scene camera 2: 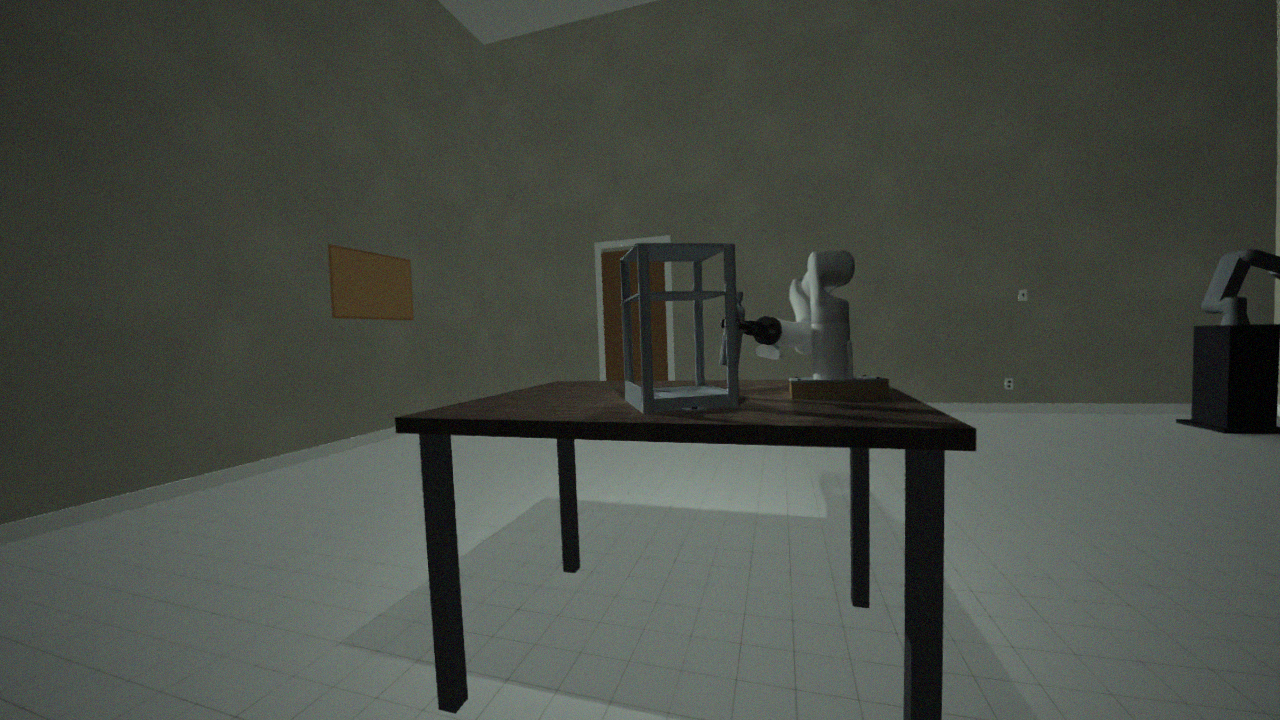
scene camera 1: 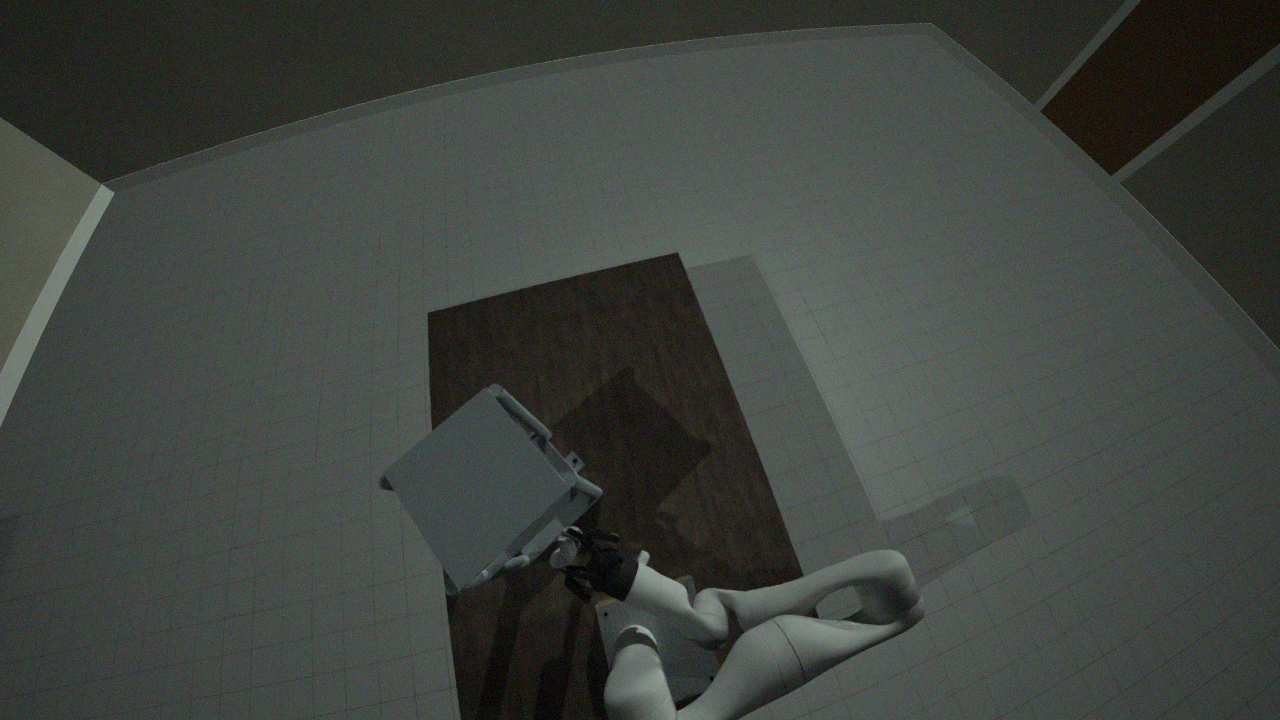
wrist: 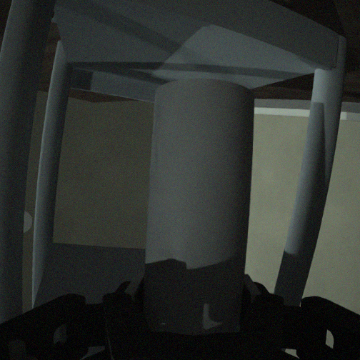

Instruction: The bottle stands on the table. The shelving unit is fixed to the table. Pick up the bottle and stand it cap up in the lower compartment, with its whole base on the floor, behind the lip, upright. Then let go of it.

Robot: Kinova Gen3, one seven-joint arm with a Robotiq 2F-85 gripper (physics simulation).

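Where they show: gripper, fingertip midpoint: (scene camera 1: 556, 544); arm's base, link origin: (scene camera 2: 831, 378) (scene camera 1: 635, 649).
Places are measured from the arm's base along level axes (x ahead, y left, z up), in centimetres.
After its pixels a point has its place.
Note:
My gripper (scene camera 1: 565, 556) {x 25.5, y 7.4, z 15.0 cm} (scene camera 2: 739, 325) {x 25.5, y 7.4, z 15.0 cm} (wrist: 191, 290) is shut on the pale grey bottle (scene camera 1: 562, 551) {x 24.1, y 5.0, z 21.8 cm} (wrist: 200, 180), near its upper end. The wrist view is upside down: the bottle's base points to the tabletop and the bottle looks close to upright. The cap is hidden among the fingers. The grey shelving unit (scene camera 1: 483, 488) {x 36.5, y 12.2, z 33.1 cm} (scene camera 2: 642, 340) {x 42.6, y 29.4, z 11.8 cm} (wrist: 48, 175) stands on the table. The bottle is off the table, at the unit's open side facing the arm, just outside the top panel's edge in scene camera 1. In the wrist view its base overlaps the lower compartment's floor (wrist: 240, 62), seemingly above it.
The unit's corner posts stand on both sides of the bottle; one post (wrist: 315, 180) is at the right in the wrist view. A middle shelf (scene camera 2: 675, 295) {x 36.7, y 19.9, z 21.9 cm} divides the unit. The dark wooden table (scene camera 1: 572, 322) {x 83.1, y -6.4, z -4.3 cm} (scene camera 2: 537, 416) {x 66.2, y 33.8, z -4.3 cm} carries the arm's base plate (scene camera 1: 680, 658) {x -4.8, y -8.5, z -0.5 cm}.

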